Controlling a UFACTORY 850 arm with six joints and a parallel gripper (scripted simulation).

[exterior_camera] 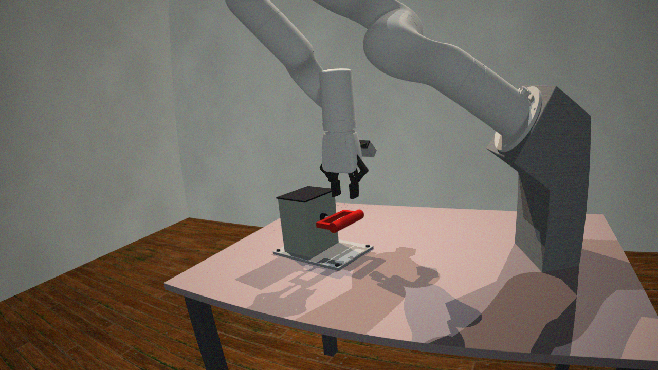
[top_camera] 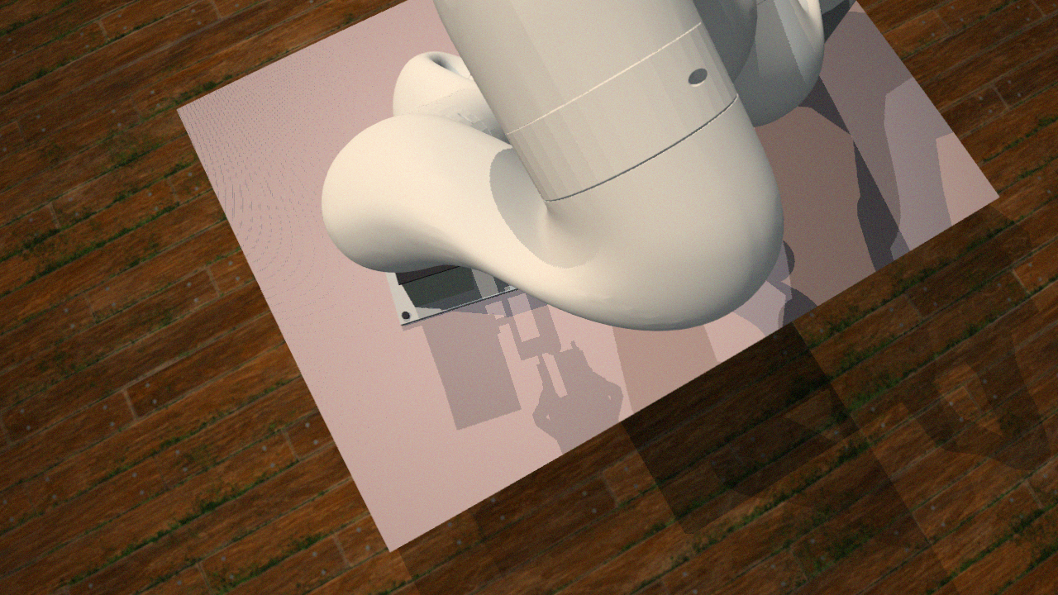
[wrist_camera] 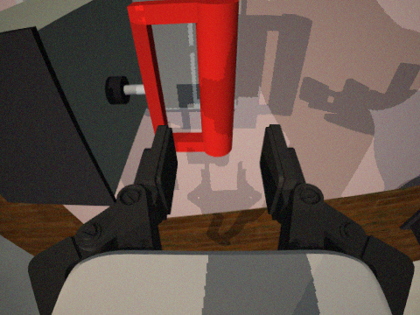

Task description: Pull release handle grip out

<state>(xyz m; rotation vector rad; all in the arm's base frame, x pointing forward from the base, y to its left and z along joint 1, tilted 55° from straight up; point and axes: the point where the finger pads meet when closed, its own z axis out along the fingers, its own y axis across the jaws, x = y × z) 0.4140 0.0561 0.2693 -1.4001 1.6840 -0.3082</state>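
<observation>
The base plate lies 10 cm ahead of my hand, 1 cm to the left of it and 19 cm below it.
</observation>
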